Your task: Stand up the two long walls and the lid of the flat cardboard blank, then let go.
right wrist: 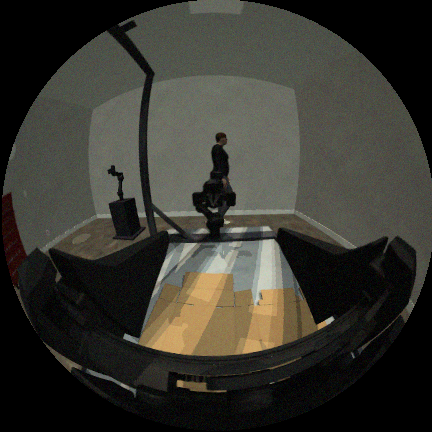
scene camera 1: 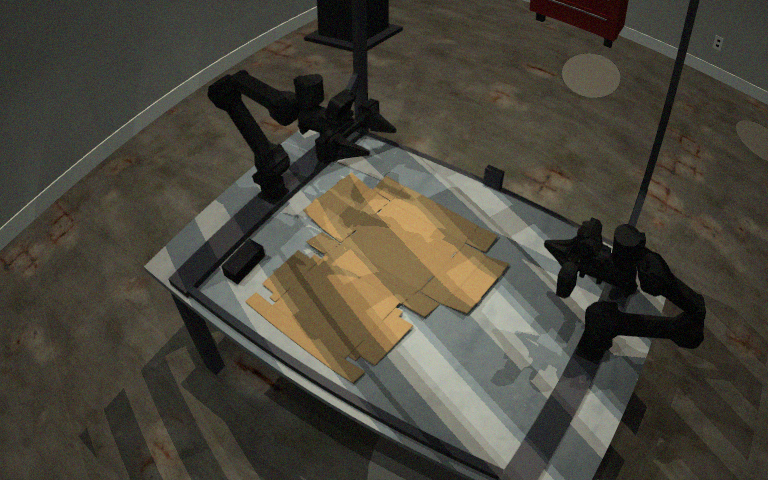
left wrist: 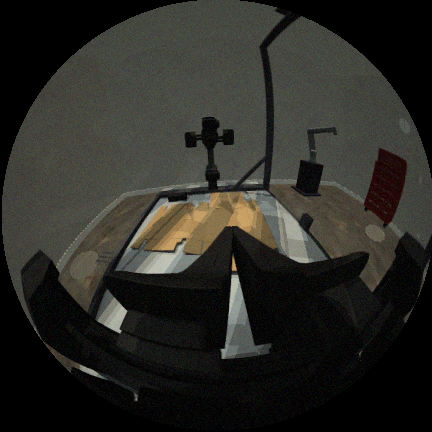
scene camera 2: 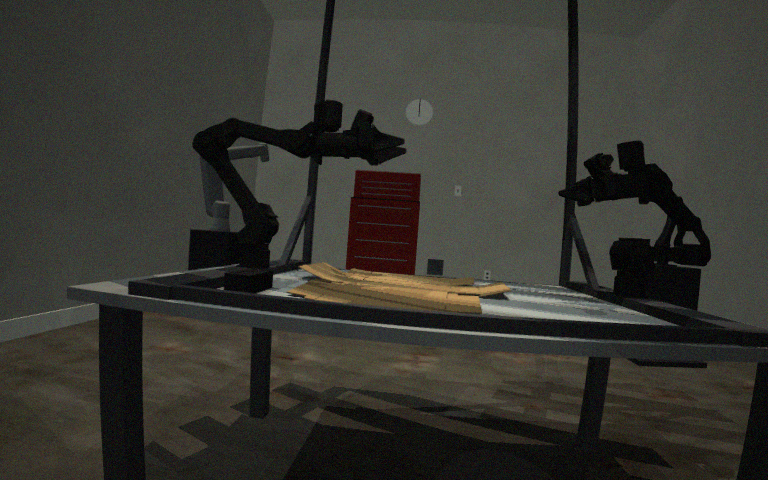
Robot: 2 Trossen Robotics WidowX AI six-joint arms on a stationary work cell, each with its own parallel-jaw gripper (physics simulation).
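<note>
The brown cardboard blank lies spread out on the table, its walls and flaps low. In scene camera 2 one flap at its left end tilts slightly up. Which panel is the lid I cannot tell. My left gripper is shut and empty, above the table to the right of the blank. My right gripper is wide open and empty, high above the table toward the back left in scene camera 1. Neither gripper touches the blank.
A black block sits left of the blank. A small dark block stands at the back edge. Dark rails border the table, and upright posts stand behind it. A person stands beyond the left arm.
</note>
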